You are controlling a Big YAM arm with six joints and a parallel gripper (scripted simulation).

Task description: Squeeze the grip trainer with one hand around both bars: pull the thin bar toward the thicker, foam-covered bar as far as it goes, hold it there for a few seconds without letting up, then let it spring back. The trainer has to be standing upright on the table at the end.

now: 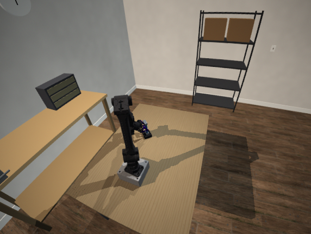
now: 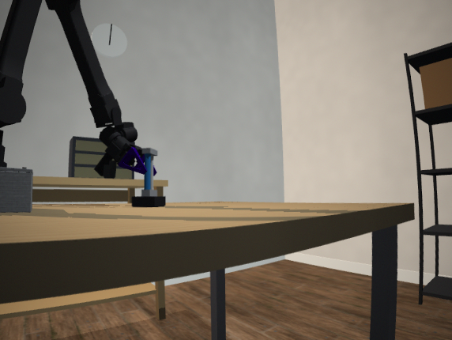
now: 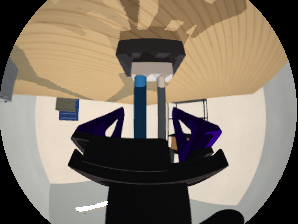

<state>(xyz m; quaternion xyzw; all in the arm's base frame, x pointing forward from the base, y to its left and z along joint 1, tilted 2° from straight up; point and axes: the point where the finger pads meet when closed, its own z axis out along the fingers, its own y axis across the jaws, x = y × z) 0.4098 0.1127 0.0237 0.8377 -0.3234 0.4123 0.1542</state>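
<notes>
Now: the grip trainer 1 cm ahead of my hand, 1 cm to the left of it and 1 cm below it. From my hand the other things lie so: thin grey bar: 1 cm ahead, 1 cm to the left.
</notes>
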